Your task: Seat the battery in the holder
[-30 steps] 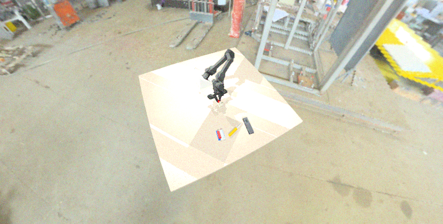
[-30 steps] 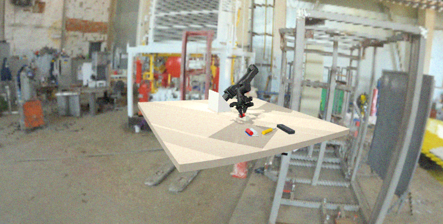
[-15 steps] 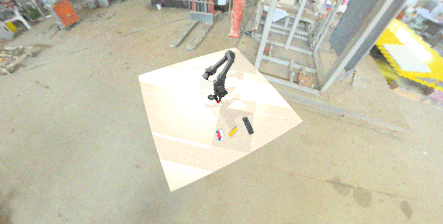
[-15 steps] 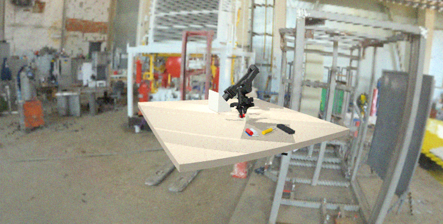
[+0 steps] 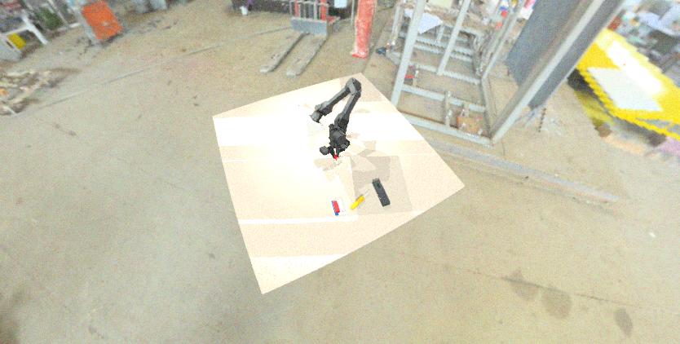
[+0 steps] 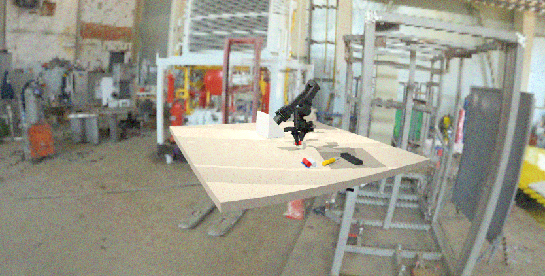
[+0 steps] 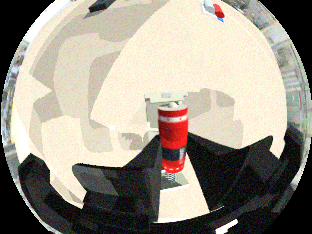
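Now: gripper tip 1 cm below the battery. From my gripper tip the other things lie so: yellow screwdriver: 31 cm ahead, 1 cm to the right, 1 cm below; black bar: 33 cm ahead, 11 cm to the left.
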